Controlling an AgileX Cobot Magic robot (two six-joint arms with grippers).
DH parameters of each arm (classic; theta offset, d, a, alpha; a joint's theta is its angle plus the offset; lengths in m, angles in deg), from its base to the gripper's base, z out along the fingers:
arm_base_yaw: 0 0.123 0 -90
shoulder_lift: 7.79 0 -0.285 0
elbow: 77.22 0 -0.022 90
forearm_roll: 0 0.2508 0 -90
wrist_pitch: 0 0 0.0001 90
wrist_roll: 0 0.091 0 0
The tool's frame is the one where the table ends.
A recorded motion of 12 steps. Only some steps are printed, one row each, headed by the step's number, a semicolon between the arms.
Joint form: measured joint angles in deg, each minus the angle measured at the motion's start. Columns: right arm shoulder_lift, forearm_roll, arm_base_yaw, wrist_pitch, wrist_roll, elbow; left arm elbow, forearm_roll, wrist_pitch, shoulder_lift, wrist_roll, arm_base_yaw.
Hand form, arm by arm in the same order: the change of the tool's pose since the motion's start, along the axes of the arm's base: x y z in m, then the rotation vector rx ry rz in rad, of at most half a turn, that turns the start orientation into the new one. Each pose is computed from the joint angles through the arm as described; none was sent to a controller.
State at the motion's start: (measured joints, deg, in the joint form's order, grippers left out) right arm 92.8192 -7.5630 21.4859 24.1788 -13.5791 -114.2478; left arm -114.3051 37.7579 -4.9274 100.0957 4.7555 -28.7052
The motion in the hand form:
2: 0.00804 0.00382 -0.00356 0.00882 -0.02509 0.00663; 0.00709 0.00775 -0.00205 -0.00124 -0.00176 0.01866
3: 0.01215 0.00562 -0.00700 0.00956 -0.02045 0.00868; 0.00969 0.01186 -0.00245 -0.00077 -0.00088 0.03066
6: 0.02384 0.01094 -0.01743 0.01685 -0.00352 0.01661; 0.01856 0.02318 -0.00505 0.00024 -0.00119 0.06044
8: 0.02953 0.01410 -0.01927 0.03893 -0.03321 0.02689; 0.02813 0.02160 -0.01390 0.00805 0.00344 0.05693
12: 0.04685 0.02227 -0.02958 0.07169 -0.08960 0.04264; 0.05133 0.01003 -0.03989 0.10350 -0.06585 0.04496
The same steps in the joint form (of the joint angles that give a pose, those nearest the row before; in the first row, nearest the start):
2: 1.26 0.11 0.00 -2.81 0.00 0.00; 0.00 0.17 -0.69 0.40 -0.35 1.55
3: 1.89 0.29 0.00 -3.21 0.00 0.00; 0.00 0.17 -0.69 0.46 -0.35 2.23
6: 3.72 1.15 0.00 -4.30 0.00 0.00; 0.00 0.17 -1.26 0.92 -0.40 4.30
8: 4.70 1.89 0.00 -7.33 0.00 0.00; 0.00 0.18 -2.52 2.35 -0.35 4.81
12: 7.68 2.75 0.00 -14.04 0.00 0.00; 0.00 0.17 -8.82 6.76 5.84 5.44

